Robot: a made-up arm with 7 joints. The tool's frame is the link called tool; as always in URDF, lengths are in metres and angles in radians.
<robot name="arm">
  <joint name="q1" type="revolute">
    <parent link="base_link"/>
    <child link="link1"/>
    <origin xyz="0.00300 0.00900 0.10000"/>
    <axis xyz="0 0.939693 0.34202"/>
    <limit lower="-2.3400" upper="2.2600"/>
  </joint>
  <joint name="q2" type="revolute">
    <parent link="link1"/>
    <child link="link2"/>
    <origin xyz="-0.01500 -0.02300 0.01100"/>
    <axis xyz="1 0 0"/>
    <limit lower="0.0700" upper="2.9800"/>
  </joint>
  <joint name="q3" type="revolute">
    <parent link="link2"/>
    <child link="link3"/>
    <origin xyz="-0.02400 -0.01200 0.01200"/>
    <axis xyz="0 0 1"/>
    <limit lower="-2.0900" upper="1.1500"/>
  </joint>
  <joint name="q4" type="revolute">
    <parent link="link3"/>
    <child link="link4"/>
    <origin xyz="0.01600 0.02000 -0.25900"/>
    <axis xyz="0 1 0"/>
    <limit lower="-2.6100" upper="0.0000"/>
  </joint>
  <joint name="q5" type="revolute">
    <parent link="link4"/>
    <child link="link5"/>
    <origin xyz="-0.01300 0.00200 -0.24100"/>
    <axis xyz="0 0 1"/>
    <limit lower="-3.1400" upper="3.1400"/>
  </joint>
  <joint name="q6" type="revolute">
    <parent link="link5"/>
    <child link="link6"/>
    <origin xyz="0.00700 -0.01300 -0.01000"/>
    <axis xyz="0 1 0"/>
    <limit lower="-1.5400" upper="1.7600"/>
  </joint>
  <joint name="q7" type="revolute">
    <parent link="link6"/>
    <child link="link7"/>
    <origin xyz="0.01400 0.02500 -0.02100"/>
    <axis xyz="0 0 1"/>
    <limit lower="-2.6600" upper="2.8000"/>
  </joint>
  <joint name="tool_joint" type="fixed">
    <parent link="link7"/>
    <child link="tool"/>
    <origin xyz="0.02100 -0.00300 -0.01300" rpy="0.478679 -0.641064 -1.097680"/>
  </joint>
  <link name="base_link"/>
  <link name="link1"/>
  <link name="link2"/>
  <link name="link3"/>
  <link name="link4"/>
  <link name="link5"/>
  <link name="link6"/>
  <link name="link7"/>
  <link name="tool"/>
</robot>
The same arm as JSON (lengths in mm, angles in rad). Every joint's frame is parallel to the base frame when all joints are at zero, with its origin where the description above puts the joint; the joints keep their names.
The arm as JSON. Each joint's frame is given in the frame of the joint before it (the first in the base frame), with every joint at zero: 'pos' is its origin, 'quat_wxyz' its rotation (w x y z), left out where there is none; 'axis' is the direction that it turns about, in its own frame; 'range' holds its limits. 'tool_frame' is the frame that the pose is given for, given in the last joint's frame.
{"length_unit": "mm", "angle_unit": "rad", "joints": [
  {"joint": "q1", "pos": [3.0, 9.0, 100.0], "axis": [0.0, 0.9397, 0.342], "range": [-2.34, 2.26]},
  {"joint": "q2", "pos": [-15.0, -23.0, 11.0], "axis": [1.0, 0.0, 0.0], "range": [0.07, 2.98]},
  {"joint": "q3", "pos": [-24.0, -12.0, 12.0], "axis": [0.0, 0.0, 1.0], "range": [-2.09, 1.15]},
  {"joint": "q4", "pos": [16.0, 20.0, -259.0], "axis": [0.0, 1.0, 0.0], "range": [-2.61, 0.0]},
  {"joint": "q5", "pos": [-13.0, 2.0, -241.0], "axis": [0.0, 0.0, 1.0], "range": [-3.14, 3.14]},
  {"joint": "q6", "pos": [7.0, -13.0, -10.0], "axis": [0.0, 1.0, 0.0], "range": [-1.54, 1.76]},
  {"joint": "q7", "pos": [14.0, 25.0, -21.0], "axis": [0.0, 0.0, 1.0], "range": [-2.66, 2.8]}
], "tool_frame": {"pos": [21.0, -3.0, -13.0], "quat_wxyz": [0.825565, 0.032257, -0.37851, -0.417292]}}

